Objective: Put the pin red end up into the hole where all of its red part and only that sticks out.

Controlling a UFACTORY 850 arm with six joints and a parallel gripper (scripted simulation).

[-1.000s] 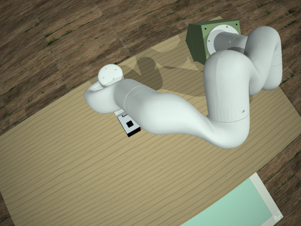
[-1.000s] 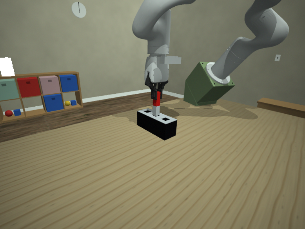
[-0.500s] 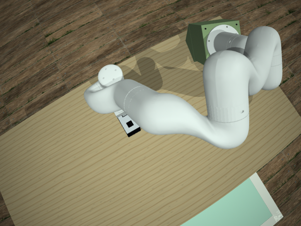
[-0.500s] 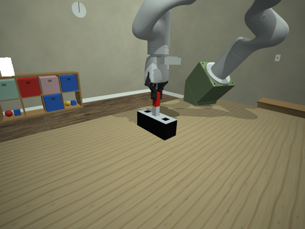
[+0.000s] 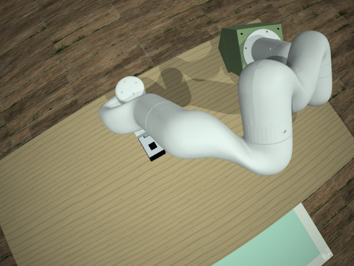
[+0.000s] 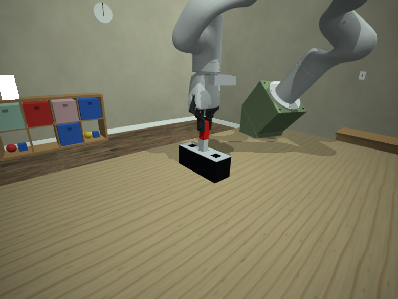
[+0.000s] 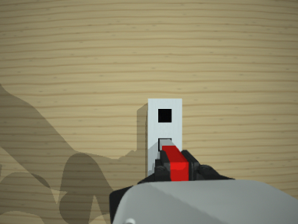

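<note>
My gripper is now 20 mm above the pin. From my hand the other things lie so: block: 130 mm below.
</note>
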